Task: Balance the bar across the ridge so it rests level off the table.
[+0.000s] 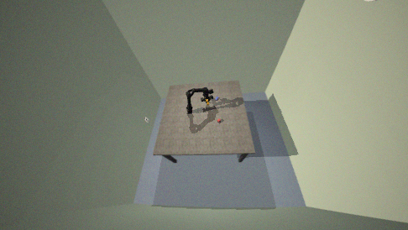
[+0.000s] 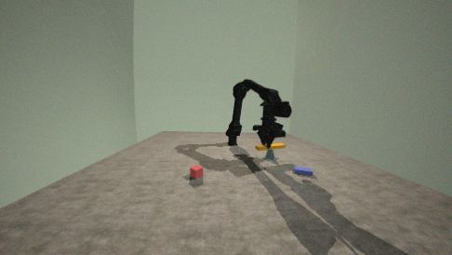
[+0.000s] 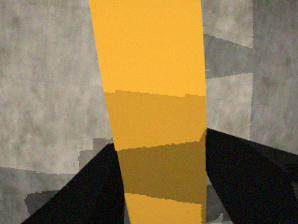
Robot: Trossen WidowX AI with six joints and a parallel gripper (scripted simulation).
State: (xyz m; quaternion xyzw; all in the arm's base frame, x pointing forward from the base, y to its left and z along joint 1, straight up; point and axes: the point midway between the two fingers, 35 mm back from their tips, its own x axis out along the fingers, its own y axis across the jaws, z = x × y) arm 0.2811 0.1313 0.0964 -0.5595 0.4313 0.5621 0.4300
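My gripper tip is 30 mm to the right of the yellow bar and 10 mm past it. The rest, counted from my gripper tip: flat blue block (150 mm ahead, 110 mm to the left, 50 mm below); red cube (320 mm to the right, 160 mm ahead, 50 mm below).
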